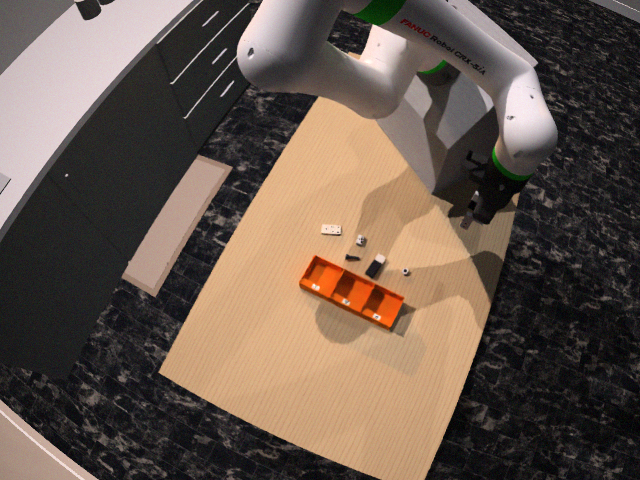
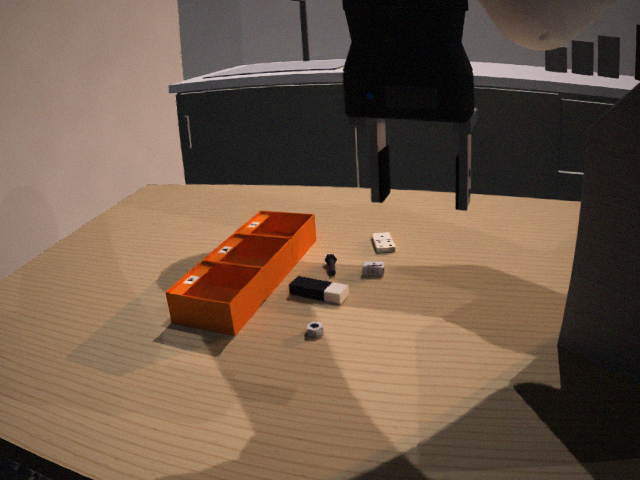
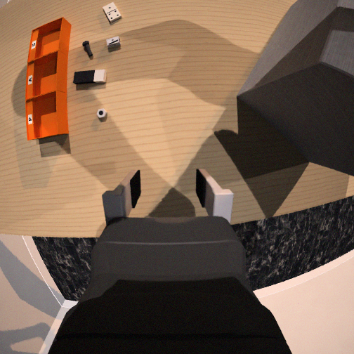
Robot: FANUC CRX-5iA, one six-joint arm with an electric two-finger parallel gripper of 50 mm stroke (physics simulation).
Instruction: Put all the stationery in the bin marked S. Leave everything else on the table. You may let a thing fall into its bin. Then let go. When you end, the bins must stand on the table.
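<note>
A black-and-white eraser lies flat beside the orange bins. A small silver-grey block, which looks like a pencil sharpener, lies on the table near a dark bolt. The bin marked S is the end compartment nearest the domino; its visible floor is bare. My gripper is open and empty, above the table and well to the side of the objects.
Bins A and P adjoin bin S in one row, standing on the table. A white domino and a hex nut lie on the table. The large grey robot pedestal stands near my gripper.
</note>
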